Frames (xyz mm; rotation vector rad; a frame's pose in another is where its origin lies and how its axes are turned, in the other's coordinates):
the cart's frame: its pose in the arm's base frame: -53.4 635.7 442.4 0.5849 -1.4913 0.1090
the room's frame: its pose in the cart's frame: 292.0 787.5 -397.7 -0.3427 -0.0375 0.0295
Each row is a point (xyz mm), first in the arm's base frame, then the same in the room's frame.
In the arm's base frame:
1: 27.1 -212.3 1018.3
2: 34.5 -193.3 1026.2
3: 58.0 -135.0 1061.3
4: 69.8 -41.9 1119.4
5: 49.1 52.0 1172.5
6: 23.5 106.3 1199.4
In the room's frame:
1: 477.1 -1533.4 149.6
2: 480.1 -1513.7 140.5
3: 499.8 -1450.5 112.1
4: 531.7 -1346.7 92.5
5: 556.7 -1240.4 105.0
6: 566.7 -1178.8 125.6

